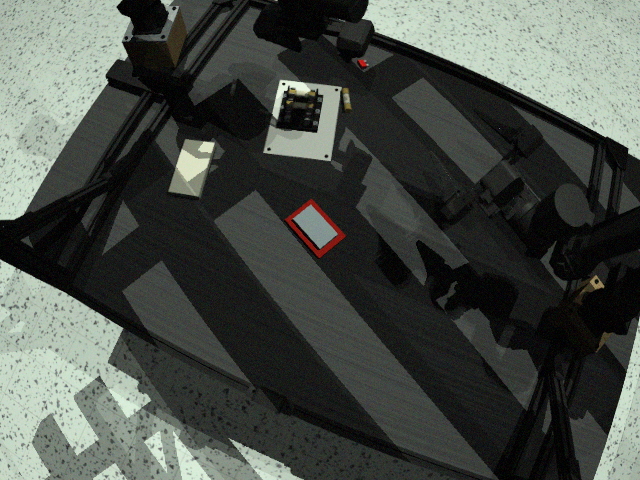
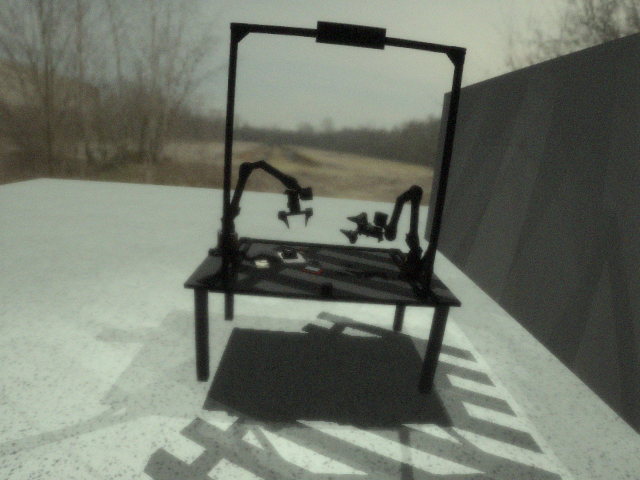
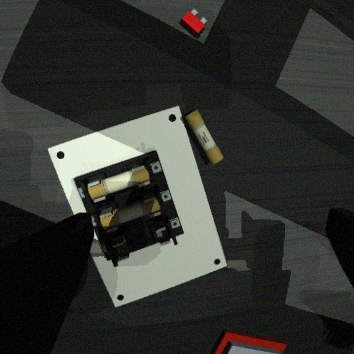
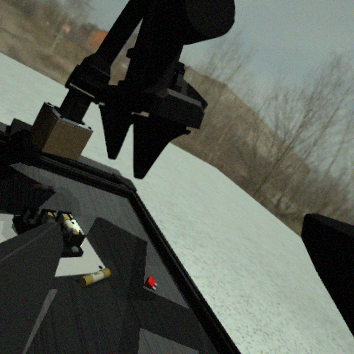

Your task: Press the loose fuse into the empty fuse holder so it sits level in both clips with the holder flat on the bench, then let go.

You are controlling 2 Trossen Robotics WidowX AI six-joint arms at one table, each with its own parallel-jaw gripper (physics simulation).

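Frame: origin at the left arm's base, x back, y right, z up, level; millimetres.
Seen in the pictures: left gripper, fingertip midpoint: (image 1: pixel 324 55) (image 2: pixel 297 227) (image 3: pixel 210 222) (image 4: pixel 122 167); right gripper, fingertip midpoint: (image 1: pixel 452 130) (image 2: pixel 343 223) (image 4: pixel 183 230); left arm's base, origin of the base link: (image 1: pixel 150 23) (image 4: pixel 68 115); right arm's base, origin of the base link: (image 1: pixel 596 313) (image 2: pixel 413 262).
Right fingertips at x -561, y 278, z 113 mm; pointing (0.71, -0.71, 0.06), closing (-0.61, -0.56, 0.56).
Pixels of each thing's top centre, then the offset from my right fingertips to it. "spot": a spot on its surface instead.
- loose fuse, middle of its top: (image 3: pixel 205 136) (image 4: pixel 97 273) (image 1: pixel 346 98) dx +152, dy -176, dz -207 mm
- black fuse holder, surface spot: (image 3: pixel 167 210) spot: dx +208, dy -124, dz -210 mm
- upper fuse, middle of its top: (image 3: pixel 118 183) (image 1: pixel 302 92) dx +237, dy -168, dz -188 mm
- middle fuse, middle of its top: (image 3: pixel 130 214) (image 1: pixel 299 103) dx +238, dy -140, dz -188 mm
- red part, middle of its top: (image 3: pixel 195 18) (image 4: pixel 153 280) (image 1: pixel 363 62) dx +123, dy -278, dz -213 mm
- beige block, middle of its top: (image 1: pixel 191 166) (image 2: pixel 261 263) dx +421, dy +1, dz -206 mm
- red-rimmed tray, middle of its top: (image 1: pixel 315 226) (image 2: pixel 312 268) dx +185, dy +92, dz -207 mm
- small pale fuse, middle of its top: (image 1: pixel 233 85) (image 4: pixel 44 184) dx +378, dy -189, dz -211 mm
The loose fuse (image 1: pixel 346 99) (image 3: pixel 204 137) (image 4: pixel 94 277), tan with brass-coloured ends, lies beside one edge of the white plate (image 1: pixel 302 146) (image 3: pixel 200 250) (image 4: pixel 75 268). The black fuse holder (image 1: pixel 299 111) (image 3: pixel 167 210) sits flat on the plate. Two of its rows carry fuses, an upper fuse (image 3: pixel 119 181) and a middle fuse (image 3: pixel 131 213); its lowest row of clips is empty. My left gripper (image 2: pixel 297 225) (image 3: pixel 210 222) (image 4: pixel 122 167) is open and empty, high above the plate and loose fuse. My right gripper (image 2: pixel 345 225) (image 4: pixel 183 230) is open and empty, raised off to the right.
A red part (image 1: pixel 362 63) (image 3: pixel 193 22) (image 4: pixel 150 282) with metal prongs lies near the back edge. A beige block (image 1: pixel 192 168) lies left of the plate. A red-rimmed tray (image 1: pixel 330 246) lies in front of it. A small pale fuse (image 1: pixel 233 86) lies in shadow behind the block.
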